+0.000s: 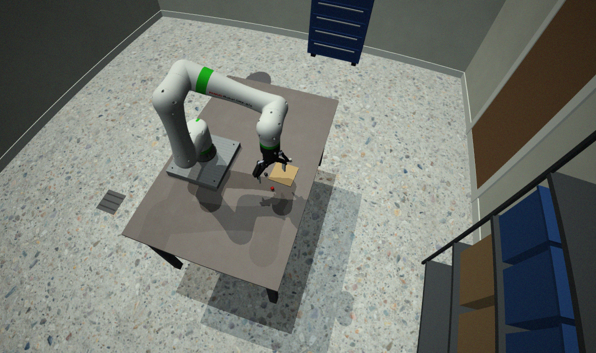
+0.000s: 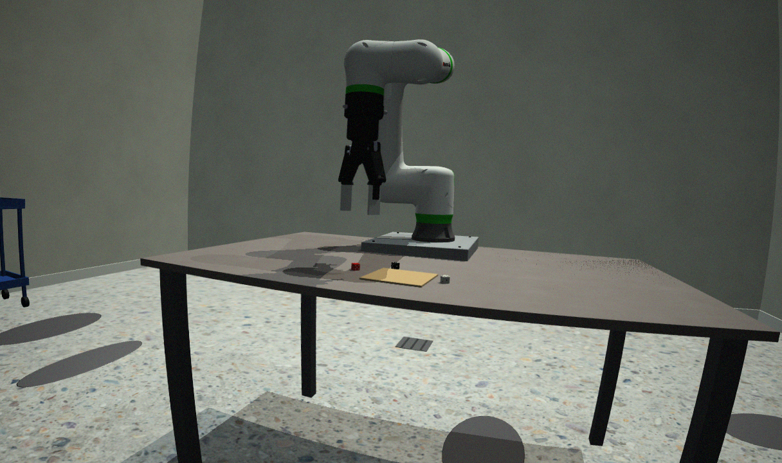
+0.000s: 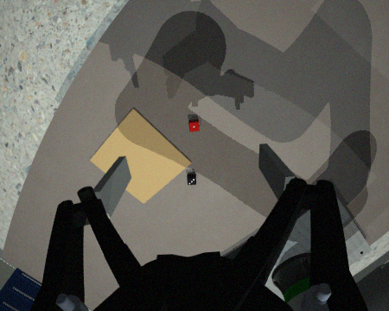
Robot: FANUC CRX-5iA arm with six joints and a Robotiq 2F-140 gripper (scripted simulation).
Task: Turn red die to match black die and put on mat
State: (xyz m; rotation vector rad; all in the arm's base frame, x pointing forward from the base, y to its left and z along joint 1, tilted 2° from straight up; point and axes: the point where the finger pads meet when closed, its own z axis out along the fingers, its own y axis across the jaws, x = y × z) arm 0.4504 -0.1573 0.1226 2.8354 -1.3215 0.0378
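Now: the red die 14 cm below my hand. Round my hand: tan mat: 5 cm ahead, 11 cm to the left, 15 cm below; white die: 7 cm ahead, 22 cm to the left, 14 cm below; black die: 6 cm behind, 9 cm to the left, 14 cm below.
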